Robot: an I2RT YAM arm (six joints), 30 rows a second.
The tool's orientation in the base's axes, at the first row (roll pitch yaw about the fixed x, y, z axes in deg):
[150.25 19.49 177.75]
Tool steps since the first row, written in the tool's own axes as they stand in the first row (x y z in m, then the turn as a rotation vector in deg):
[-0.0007 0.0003 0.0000 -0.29 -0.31 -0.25]
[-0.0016 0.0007 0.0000 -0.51 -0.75 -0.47]
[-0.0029 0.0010 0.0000 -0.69 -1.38 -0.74]
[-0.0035 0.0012 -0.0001 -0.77 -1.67 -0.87]
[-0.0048 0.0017 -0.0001 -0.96 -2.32 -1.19]
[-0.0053 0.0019 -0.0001 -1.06 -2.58 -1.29]
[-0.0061 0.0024 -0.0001 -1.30 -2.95 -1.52]
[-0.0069 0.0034 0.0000 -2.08 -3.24 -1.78]
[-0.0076 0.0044 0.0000 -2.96 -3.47 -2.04]
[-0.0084 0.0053 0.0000 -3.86 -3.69 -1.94]
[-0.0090 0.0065 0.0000 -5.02 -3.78 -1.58]
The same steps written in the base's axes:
[0.0006 0.0002 0.0004 0.24 -0.40 0.16]
[0.0014 0.0006 0.0009 0.43 -0.90 0.20]
[0.0026 0.0008 0.0014 0.60 -1.59 0.19]
[0.0031 0.0009 0.0018 0.68 -1.91 0.19]
[0.0043 0.0013 0.0025 0.84 -2.64 0.21]
[0.0047 0.0014 0.0027 0.94 -2.92 0.20]
[0.0054 0.0018 0.0032 1.14 -3.36 0.30]
[0.0061 0.0027 0.0039 1.83 -3.77 0.64]
[0.0066 0.0036 0.0046 2.61 -4.13 1.03]
[0.0072 0.0043 0.0053 3.52 -4.31 1.15]
[0.0076 0.0053 0.0060 4.74 -4.26 1.20]

